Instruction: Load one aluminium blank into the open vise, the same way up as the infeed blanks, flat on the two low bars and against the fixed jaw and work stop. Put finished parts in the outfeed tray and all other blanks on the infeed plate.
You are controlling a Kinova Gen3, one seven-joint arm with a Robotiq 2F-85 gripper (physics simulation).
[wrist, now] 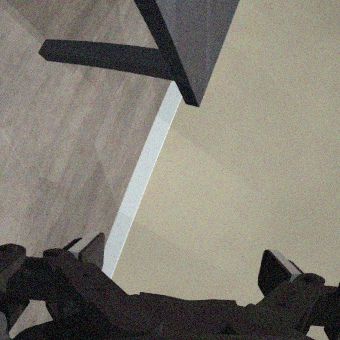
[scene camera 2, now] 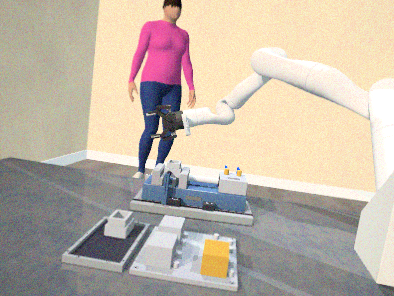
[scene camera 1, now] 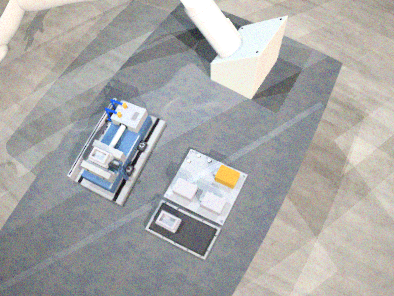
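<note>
My gripper [scene camera 2: 151, 125] [wrist: 182, 259] is open and empty, high above and beyond the jaw end of the vise in scene camera 2; it is outside scene camera 1. The blue vise [scene camera 1: 97, 181] [scene camera 2: 195, 198] holds a light part with a pocket in its top [scene camera 1: 99, 155] [scene camera 2: 173, 165] between its two grey jaws. Two light grey blanks, one nearer the vise [scene camera 1: 185, 189] [scene camera 2: 172, 226] and one farther away [scene camera 1: 212, 202] [scene camera 2: 160, 250], stand on the infeed plate [scene camera 1: 200, 172] [scene camera 2: 192, 280]. A pocketed part [scene camera 1: 168, 221] [scene camera 2: 119, 224] stands in the dark outfeed tray [scene camera 1: 192, 237] [scene camera 2: 95, 250]. Jaw contact is unclear.
An orange block [scene camera 1: 227, 176] [scene camera 2: 215, 258] stands on the infeed plate near small pins. Blue-and-orange fittings [scene camera 1: 119, 110] [scene camera 2: 232, 171] stick up at the vise's other end. A person in pink [scene camera 2: 165, 55] stands behind the table and gripper. The wrist view shows floor, wall and a dark table corner [wrist: 200, 45].
</note>
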